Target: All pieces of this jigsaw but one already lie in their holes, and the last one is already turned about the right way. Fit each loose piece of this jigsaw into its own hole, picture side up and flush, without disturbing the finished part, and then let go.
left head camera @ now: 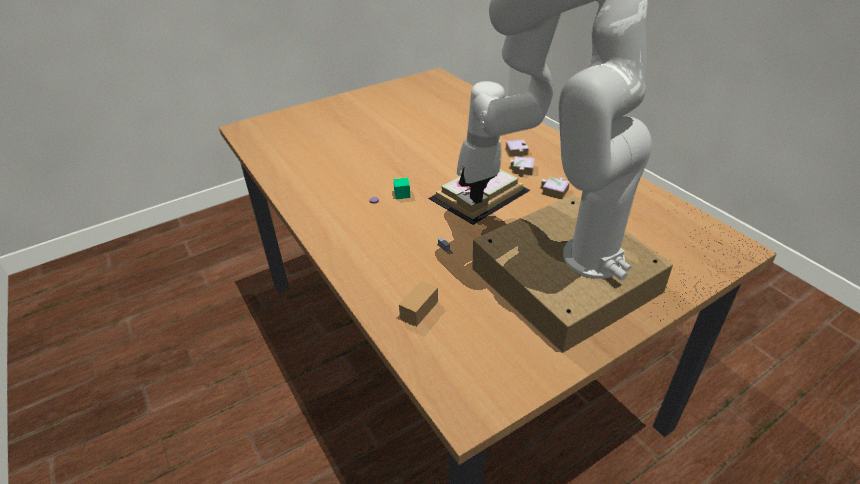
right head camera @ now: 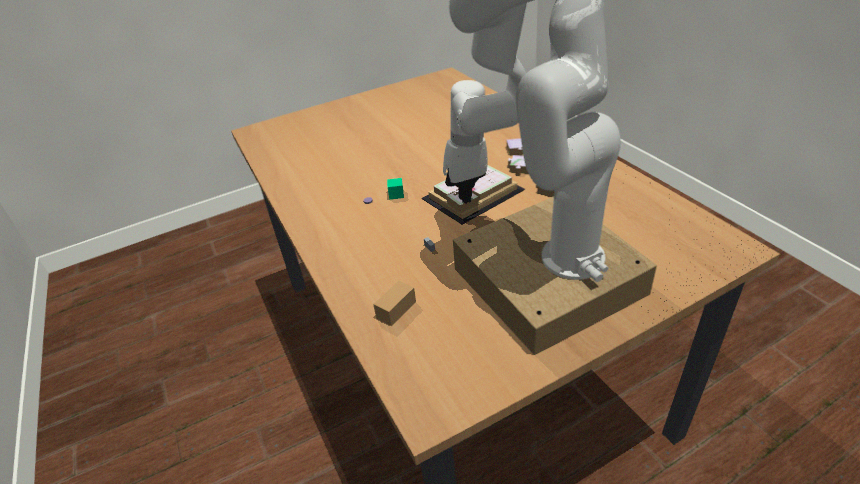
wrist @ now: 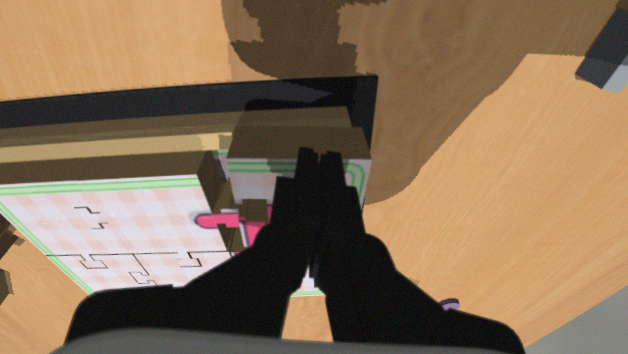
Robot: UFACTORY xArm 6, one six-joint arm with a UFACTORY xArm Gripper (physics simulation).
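Observation:
The last piece, a corner piece with a green border and pink print, lies picture side up at the corner of the jigsaw in the wrist view. A gap shows between it and the finished part, and it does not look flush. The jigsaw's wooden tray stands on a black base. My gripper is shut and empty, its fingertips together over or on the corner piece. The fingers hide part of that piece and the neighbouring area; contact is unclear.
Purple-edged pieces lie behind and right of the tray. A green cube and purple disc lie left. A small grey block and wooden block lie nearer.

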